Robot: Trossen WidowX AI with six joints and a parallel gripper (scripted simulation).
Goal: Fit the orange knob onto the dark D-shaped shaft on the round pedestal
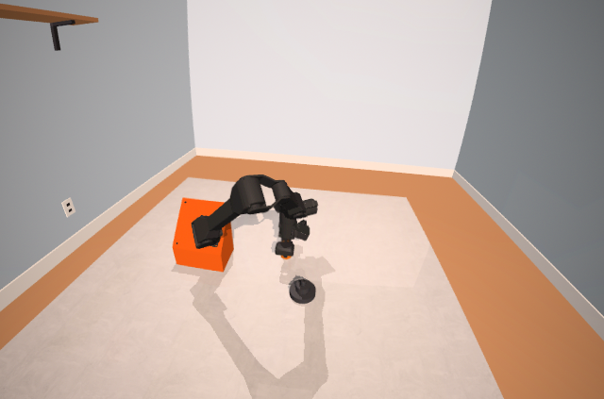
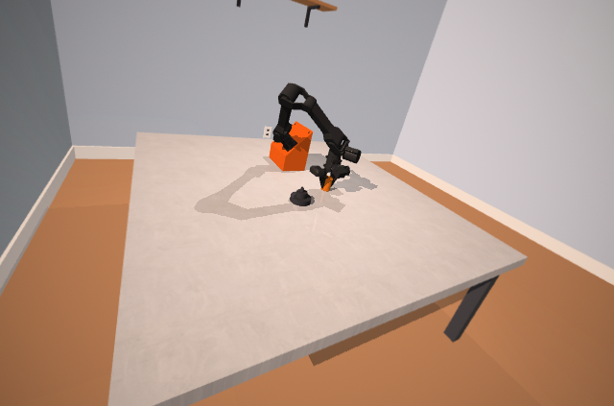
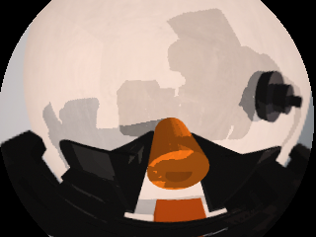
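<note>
The shaft lies 8 cm ahead of my gripper tip, 17 cm to the right of it and 2 cm above it. From my gripper tip the other things lie so: orange knob (2 cm above).
</note>
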